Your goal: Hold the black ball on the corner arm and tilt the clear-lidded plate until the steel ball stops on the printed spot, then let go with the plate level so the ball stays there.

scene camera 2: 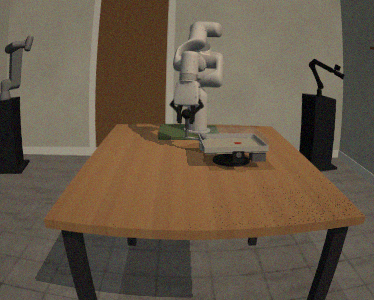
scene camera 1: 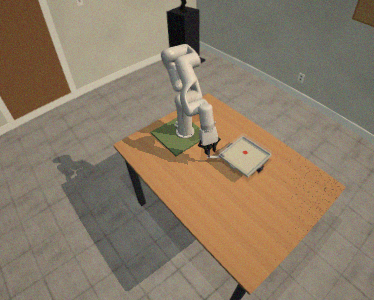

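Observation:
The black ball stands on a thin upright post on the corner arm. My gripper points down with its fingers on either side of the ball. It is partly open; a small gap seems to show beside the ball in scene camera 2, and contact is hard to judge. The clear-lidded plate looks about level. The red printed spot lies near its middle. The steel ball cannot be made out in either view.
The plate stands on a round black base, with a grey block under its right side. The arm's foot stands on a green mat at the back of the wooden table. Black pedestals stand beyond the table.

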